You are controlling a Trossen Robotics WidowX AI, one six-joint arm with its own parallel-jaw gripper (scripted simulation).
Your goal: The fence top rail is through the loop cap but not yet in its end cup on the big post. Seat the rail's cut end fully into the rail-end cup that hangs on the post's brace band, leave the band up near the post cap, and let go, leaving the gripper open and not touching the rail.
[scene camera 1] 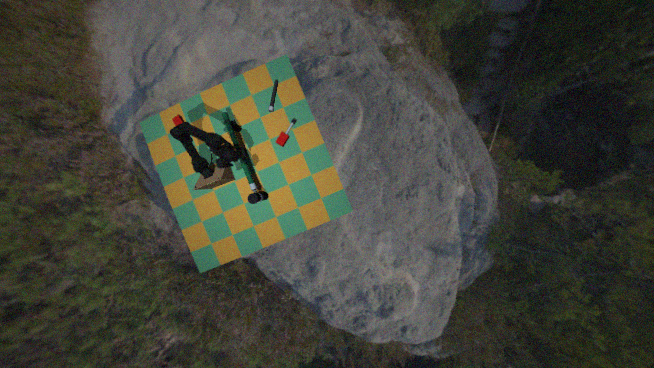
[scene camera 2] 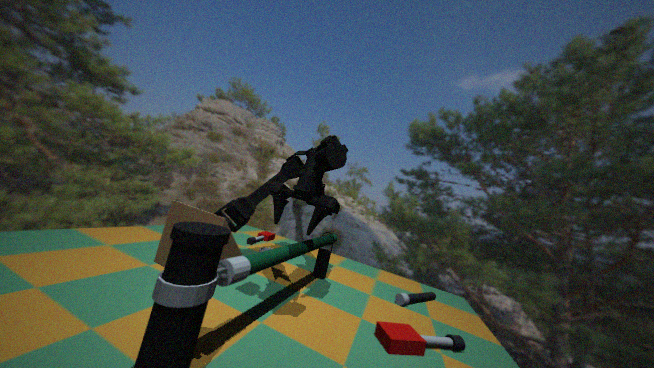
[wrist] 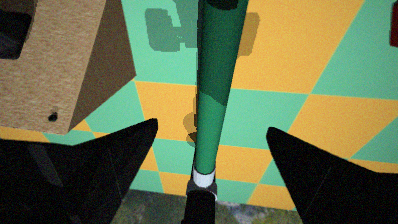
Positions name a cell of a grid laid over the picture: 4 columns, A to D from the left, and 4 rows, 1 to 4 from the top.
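A top rail (scene camera 2: B3) is present. The gripper (scene camera 2: B3), also visible in the wrist view (wrist: C3), is open and holds nothing.
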